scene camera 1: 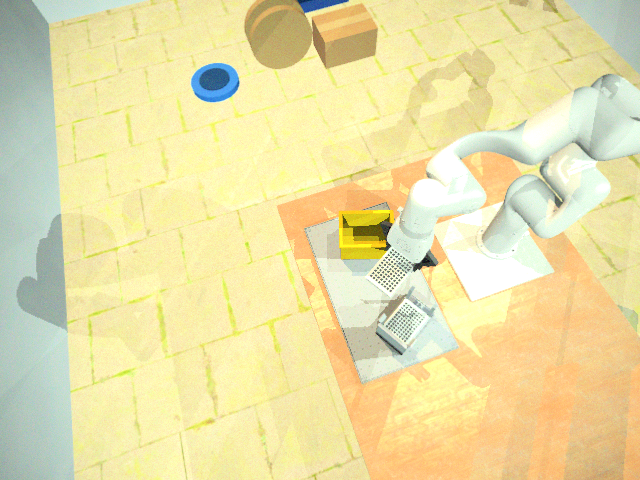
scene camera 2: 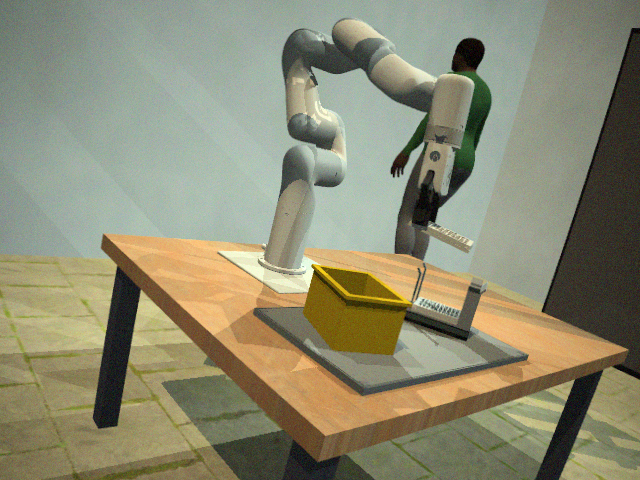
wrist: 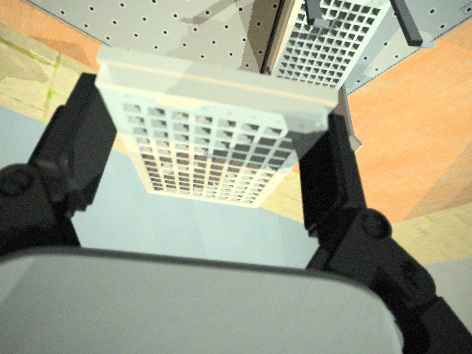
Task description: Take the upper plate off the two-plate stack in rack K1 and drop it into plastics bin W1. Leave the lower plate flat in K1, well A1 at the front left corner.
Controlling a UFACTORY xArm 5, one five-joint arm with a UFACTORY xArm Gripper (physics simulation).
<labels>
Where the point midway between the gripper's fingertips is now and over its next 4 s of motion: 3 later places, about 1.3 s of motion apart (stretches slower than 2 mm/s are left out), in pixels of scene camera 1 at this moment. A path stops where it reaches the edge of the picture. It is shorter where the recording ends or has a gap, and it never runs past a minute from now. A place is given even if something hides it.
My gripper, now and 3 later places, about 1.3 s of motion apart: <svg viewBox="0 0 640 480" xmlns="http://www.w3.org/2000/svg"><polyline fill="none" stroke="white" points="403,257 369,215 368,219 365,231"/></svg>
</labels>
